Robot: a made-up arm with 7 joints.
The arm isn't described. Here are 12 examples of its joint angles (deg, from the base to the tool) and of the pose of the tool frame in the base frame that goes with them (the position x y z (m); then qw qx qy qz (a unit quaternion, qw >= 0)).
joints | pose
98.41 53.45 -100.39 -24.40 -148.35 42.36 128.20 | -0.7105 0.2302 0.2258 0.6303 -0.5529 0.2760 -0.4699
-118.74 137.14 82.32 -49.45 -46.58 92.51 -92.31 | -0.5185 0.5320 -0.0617 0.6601 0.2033 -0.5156 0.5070
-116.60 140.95 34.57 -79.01 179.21 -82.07 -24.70 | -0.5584 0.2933 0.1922 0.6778 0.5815 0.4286 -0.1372
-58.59 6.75 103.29 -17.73 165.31 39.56 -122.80 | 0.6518 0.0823 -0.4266 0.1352 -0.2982 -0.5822 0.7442
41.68 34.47 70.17 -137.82 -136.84 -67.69 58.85 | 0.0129 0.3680 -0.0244 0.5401 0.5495 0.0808 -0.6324
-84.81 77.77 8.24 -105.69 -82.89 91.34 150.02 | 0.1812 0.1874 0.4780 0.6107 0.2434 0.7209 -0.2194
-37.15 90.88 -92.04 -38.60 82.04 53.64 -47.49 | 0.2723 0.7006 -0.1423 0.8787 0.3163 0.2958 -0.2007
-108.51 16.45 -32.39 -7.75 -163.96 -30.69 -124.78 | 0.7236 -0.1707 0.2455 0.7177 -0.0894 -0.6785 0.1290
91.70 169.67 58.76 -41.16 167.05 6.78 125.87 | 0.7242 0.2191 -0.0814 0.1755 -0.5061 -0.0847 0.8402
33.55 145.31 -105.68 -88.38 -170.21 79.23 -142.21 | -0.1153 0.5665 0.2315 0.9562 -0.2121 0.1439 -0.1411
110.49 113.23 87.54 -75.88 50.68 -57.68 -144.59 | 0.3823 0.5502 0.0295 0.3098 -0.7701 0.0410 0.5561
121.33 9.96 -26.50 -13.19 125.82 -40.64 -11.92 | -0.6899 -0.2760 0.2497 0.3586 0.7453 0.4620 0.3201
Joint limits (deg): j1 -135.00..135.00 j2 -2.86..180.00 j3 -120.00..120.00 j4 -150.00..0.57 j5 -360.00..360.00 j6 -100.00..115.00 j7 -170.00..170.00
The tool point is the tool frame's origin. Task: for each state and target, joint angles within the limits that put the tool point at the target. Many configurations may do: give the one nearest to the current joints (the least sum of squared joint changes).
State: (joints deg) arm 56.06 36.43 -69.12 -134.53 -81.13 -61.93 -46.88
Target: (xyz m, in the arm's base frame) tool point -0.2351 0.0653 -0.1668
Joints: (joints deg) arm 67.32 83.44 -73.63 -149.89 -81.13 -61.93 -46.88
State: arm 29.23 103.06 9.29 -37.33 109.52 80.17 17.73
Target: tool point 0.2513 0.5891 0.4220
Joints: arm 9.43 122.47 19.73 -37.21 109.52 80.17 17.73
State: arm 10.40 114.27 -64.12 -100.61 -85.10 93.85 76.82
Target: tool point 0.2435 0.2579 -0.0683
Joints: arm -6.92 121.80 -44.77 -139.12 -85.10 93.85 76.82
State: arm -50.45 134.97 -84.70 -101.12 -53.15 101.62 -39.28
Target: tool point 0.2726 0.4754 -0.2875
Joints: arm -36.30 95.11 -95.16 -89.31 -53.15 101.62 -39.28
